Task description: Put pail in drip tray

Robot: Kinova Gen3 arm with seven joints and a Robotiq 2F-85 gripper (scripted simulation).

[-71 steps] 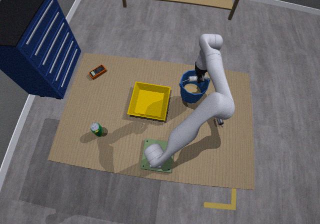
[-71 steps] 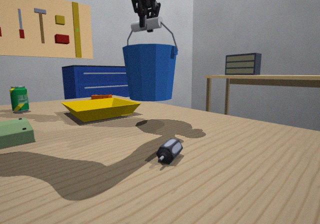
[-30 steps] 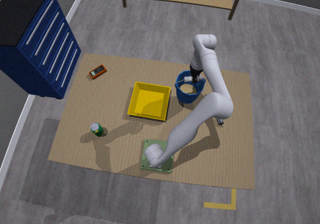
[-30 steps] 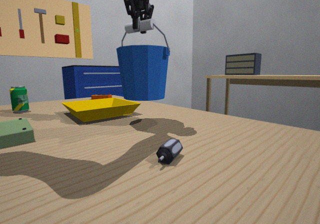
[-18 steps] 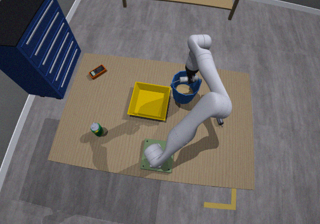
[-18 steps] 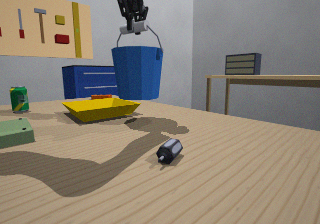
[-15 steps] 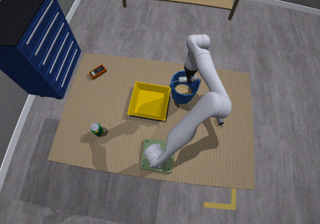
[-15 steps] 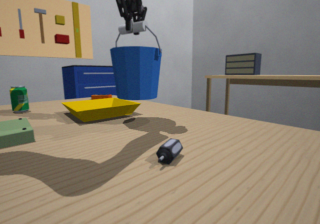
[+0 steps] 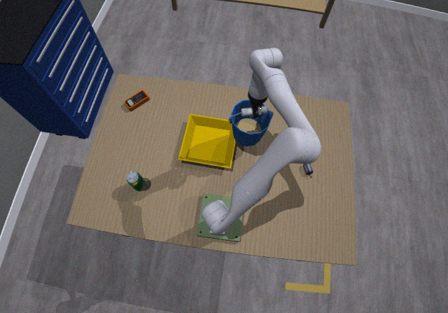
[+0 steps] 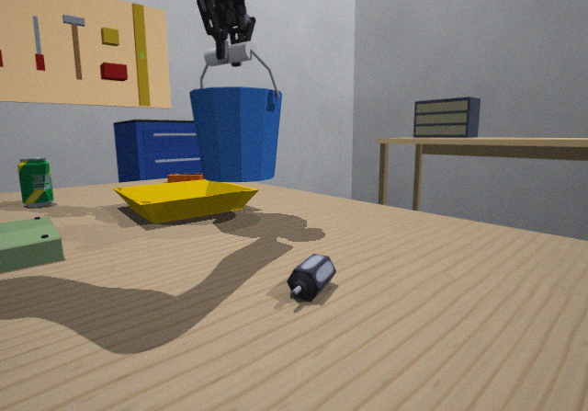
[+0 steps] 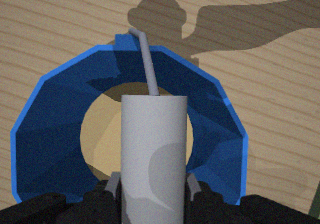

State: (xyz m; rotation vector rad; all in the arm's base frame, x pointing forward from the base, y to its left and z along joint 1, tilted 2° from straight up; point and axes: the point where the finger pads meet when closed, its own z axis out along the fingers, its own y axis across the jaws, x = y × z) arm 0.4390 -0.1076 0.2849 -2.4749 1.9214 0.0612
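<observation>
My gripper is now 9 cm above the blue pail and 1 cm short of it. Also, from my hand: wire handle: 3 cm below, 1 cm ahead; then yellow drip tray: 31 cm below, 19 cm to the left, 2 cm behind.
</observation>
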